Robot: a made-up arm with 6 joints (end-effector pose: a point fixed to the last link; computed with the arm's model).
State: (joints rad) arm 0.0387 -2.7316 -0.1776 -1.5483 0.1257 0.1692
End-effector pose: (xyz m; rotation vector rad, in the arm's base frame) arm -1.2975 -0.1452 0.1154 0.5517 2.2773 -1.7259
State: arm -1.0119 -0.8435 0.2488 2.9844 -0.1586 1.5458
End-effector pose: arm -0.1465 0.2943 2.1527 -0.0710 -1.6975 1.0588
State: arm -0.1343 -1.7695 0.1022 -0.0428 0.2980 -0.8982
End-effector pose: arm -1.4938 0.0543 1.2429 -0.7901 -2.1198 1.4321
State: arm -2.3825 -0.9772 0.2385 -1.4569 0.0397 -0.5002
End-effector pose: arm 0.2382 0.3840 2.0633 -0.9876 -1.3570 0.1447
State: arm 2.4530 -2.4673 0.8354 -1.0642 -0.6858 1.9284
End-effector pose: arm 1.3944 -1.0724 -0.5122 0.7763 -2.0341 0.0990
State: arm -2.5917 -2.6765 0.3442 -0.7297 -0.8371 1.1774
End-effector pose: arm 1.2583 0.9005 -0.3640 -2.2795 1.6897 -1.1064
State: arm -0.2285 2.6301 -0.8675 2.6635 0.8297 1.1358
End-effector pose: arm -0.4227 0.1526 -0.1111 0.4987 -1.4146 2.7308
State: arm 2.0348 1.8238 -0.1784 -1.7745 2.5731 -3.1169
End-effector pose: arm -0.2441 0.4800 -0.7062 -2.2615 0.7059 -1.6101
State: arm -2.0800 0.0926 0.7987 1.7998 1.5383 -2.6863
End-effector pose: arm -0.4109 -0.7630 2.3550 0.3379 -0.1132 0.3441
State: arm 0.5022 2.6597 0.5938 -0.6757 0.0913 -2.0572
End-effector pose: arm 0.0119 -0.1483 -1.4404 1.2720 0.0980 -1.0549
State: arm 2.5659 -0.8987 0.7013 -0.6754 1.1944 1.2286
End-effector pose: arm 0.7719 -0.4012 2.2216 1.6288 -1.1179 1.1316
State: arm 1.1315 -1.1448 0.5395 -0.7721 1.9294 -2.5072
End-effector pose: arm -0.3732 -1.0339 1.9886 0.1413 0.7624 -0.0168
